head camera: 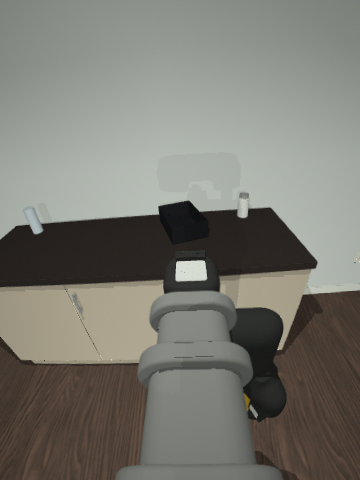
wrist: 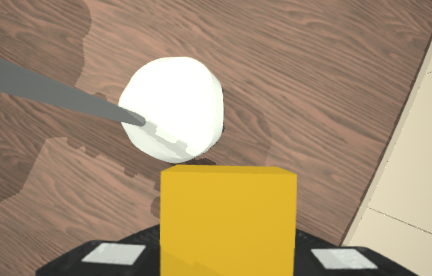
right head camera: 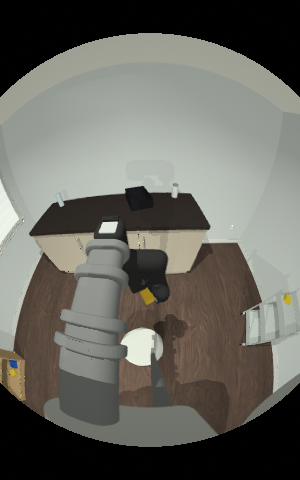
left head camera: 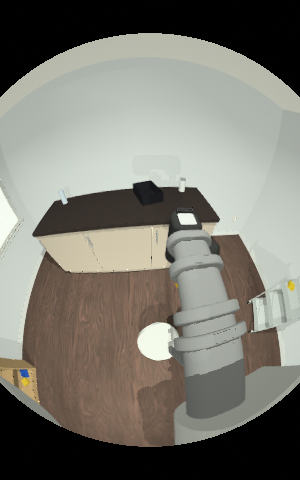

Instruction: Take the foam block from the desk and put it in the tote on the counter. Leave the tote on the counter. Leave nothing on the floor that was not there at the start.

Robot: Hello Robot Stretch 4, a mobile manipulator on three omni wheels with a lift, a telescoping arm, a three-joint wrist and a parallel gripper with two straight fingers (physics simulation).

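Where they show: gripper, between the fingertips: [wrist: 225, 241]; robot's base, origin of its link: [wrist: 178, 113] [right head camera: 142, 345] [left head camera: 157, 340].
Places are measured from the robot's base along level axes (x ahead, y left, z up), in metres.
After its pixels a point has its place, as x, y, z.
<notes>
The yellow foam block [wrist: 228, 225] {0.262, -0.067, 1.085} [right head camera: 147, 296] {0.242, -0.067, 1.085} [head camera: 247, 402] {0.248, -0.089, 1.085} is between the two fingers of my gripper [wrist: 225, 241] {0.272, -0.087, 1.039}, which is shut on it. The block and gripper hang over the floor in front of the counter, beside the arm; in the head camera view the arm hides most of the block. The black tote [head camera: 184, 223] {1.280, 0.032, 0.886} [left head camera: 148, 193] {1.280, 0.025, 0.881} [right head camera: 139, 198] {1.289, 0.031, 0.881} stands upright and open-topped on the dark top of the counter [head camera: 100, 250] {1.033, 0.479, 0.883} [left head camera: 95, 215] {0.956, 0.497, 0.883} [right head camera: 85, 215] {1.013, 0.527, 0.883}, near the back and right of its middle. The desk does not show in these views.
A white bottle [head camera: 243, 205] {1.318, -0.328, 0.969} stands right of the tote, and a pale blue cylinder [head camera: 33, 220] {1.258, 0.976, 0.977} at the counter's left end. A shelved cart [right head camera: 253, 327] {-0.032, -1.341, 0.105} is at the right, a wooden shelf unit [left head camera: 36, 385] at the lower left. My round white base [wrist: 172, 107] {0.006, 0.003, 0.187} is on the floor.
</notes>
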